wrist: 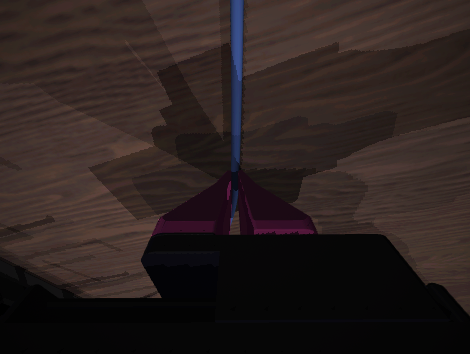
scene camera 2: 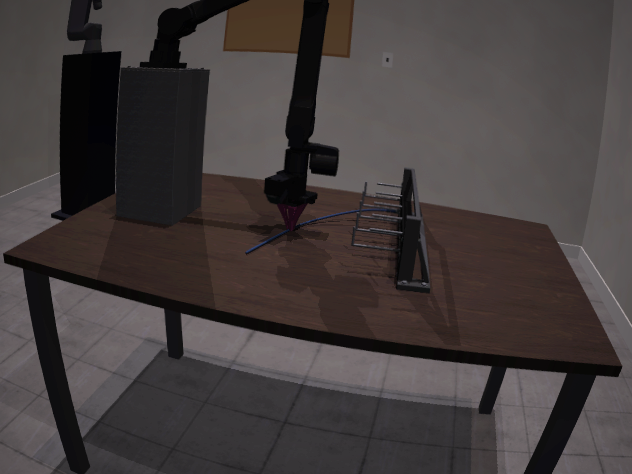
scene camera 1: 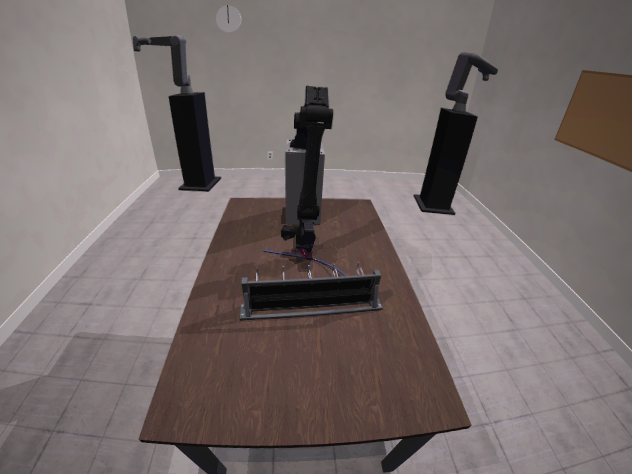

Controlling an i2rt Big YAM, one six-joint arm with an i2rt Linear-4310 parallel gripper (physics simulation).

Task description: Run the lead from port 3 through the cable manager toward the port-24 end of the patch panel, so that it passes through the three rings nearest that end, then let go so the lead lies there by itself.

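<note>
The blue lead point(scene camera 1: 324, 262) point(scene camera 2: 331, 216) point(wrist: 237, 75) runs from the patch panel point(scene camera 1: 311, 279) point(scene camera 2: 409, 255), towards its right end in scene camera 1, out to a free end on the arm's side. My gripper point(scene camera 1: 306, 257) point(scene camera 2: 292, 230) point(wrist: 234, 177) has magenta fingers and is shut on the lead, low over the table, between the free end and the panel. The wrist view shows the lead passing between the fingertips. Several thin metal rings point(scene camera 2: 375, 247) of the cable manager stick out from the panel towards the arm. Port numbers and the lead's exact path at the rings cannot be made out.
The brown wooden table point(scene camera 1: 301, 377) point(scene camera 2: 490, 306) carries the panel. The arm's grey pedestal point(scene camera 1: 297, 178) point(scene camera 2: 148, 147) stands at the end behind the gripper. Two other arms stand on black pedestals point(scene camera 1: 191, 140) point(scene camera 1: 449, 158) away from the table.
</note>
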